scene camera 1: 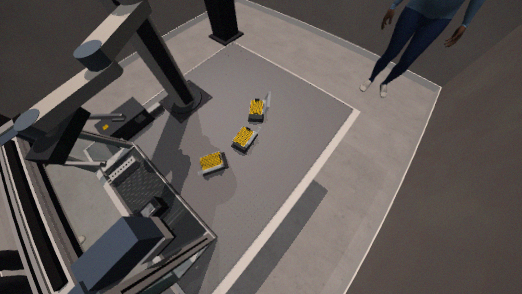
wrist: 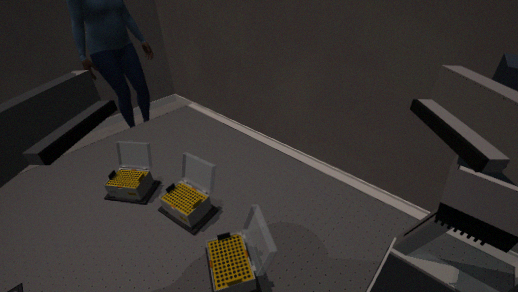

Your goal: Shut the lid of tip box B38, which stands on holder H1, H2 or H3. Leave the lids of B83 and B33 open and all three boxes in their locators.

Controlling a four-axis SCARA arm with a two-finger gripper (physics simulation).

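Pixels of known places: gripper, fingertip midpoint: [scene camera 1: 114,138] [wrist: 256,85]; arm's base at its link origin: [scene camera 1: 185,100].
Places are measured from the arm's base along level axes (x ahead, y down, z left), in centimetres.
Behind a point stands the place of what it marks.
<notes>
Three tip boxes with yellow racks stand apart on dark locators: a near one [scene camera 1: 211,161] @[x 55.1, y -7.0, z -19.6 cm] [wrist: 230,261] @[x 54.7, y -7.0, z -20.1 cm], a middle one [scene camera 1: 244,137] @[x 59.0, y -7.0, z 3.8 cm] [wrist: 185,199] @[x 57.9, y -6.9, z 3.2 cm] and a far one [scene camera 1: 256,108] @[x 50.1, y -7.0, z 24.7 cm] [wrist: 129,180] @[x 49.5, y -7.0, z 24.0 cm]. In the wrist view the near lid [wrist: 260,239] @[x 61.0, y -11.5, z -23.2 cm], middle lid [wrist: 199,173] @[x 65.0, y -11.0, z 5.1 cm] and far lid [wrist: 134,155] @[x 55.0, y -11.0, z 29.9 cm] all stand up, open. The labels are too small to read, so I cannot tell which box is B38. My gripper [scene camera 1: 113,140] @[x 48.3, y -51.4, z -36.4 cm] [wrist: 256,85] @[x 48.3, y -51.4, z -36.4 cm] is open, its two fingers wide apart with nothing between them. It is high up and left of the boxes in the scene view.
A dark column [scene camera 1: 167,65] @[x 7.7, y -34.8, z 0.3 cm] stands left of the far box, another column [scene camera 1: 222,20] at the back. A clear-walled bin [scene camera 1: 175,192] @[x 52.1, y -4.7, z -45.0 cm] is at the lower left, beside a blue-grey block [scene camera 1: 117,252] @[x 76.1, y -50.1, z -51.8 cm]. A person [scene camera 1: 407,37] [wrist: 117,60] stands beyond the table edge.
</notes>
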